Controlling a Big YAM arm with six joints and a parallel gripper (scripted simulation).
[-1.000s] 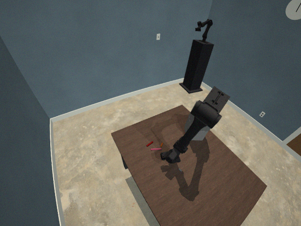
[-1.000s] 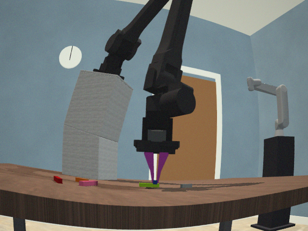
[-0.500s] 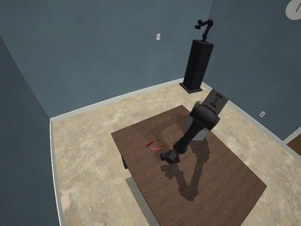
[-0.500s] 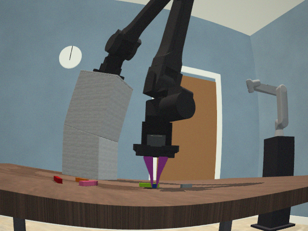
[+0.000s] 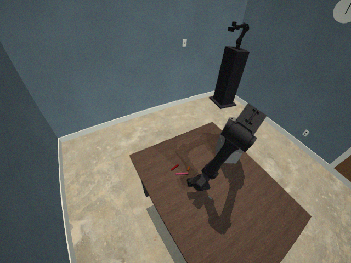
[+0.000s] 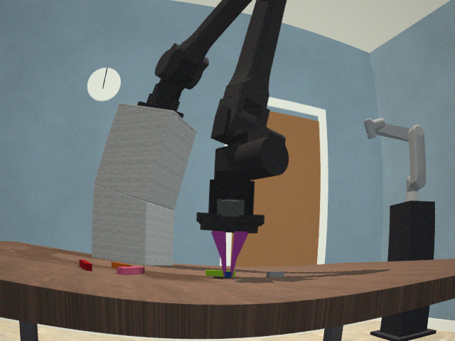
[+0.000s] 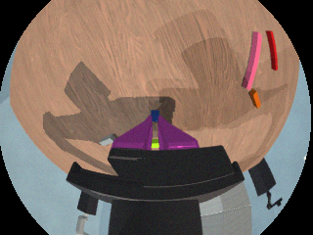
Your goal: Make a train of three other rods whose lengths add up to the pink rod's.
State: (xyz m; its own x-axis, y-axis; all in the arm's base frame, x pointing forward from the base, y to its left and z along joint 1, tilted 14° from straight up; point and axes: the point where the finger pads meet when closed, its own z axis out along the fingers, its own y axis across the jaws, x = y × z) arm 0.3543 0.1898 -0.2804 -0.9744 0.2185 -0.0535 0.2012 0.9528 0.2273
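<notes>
Right now the blue rod is 1 cm ahead of my hand and 1 cm below it. From my hand the other things lie so: grey rod (3 cm behind, 9 cm to the left, 1 cm below); lime rod (5 cm behind, 1 cm below); pink rod (7 cm ahead, 15 cm to the right, 1 cm below).
</notes>
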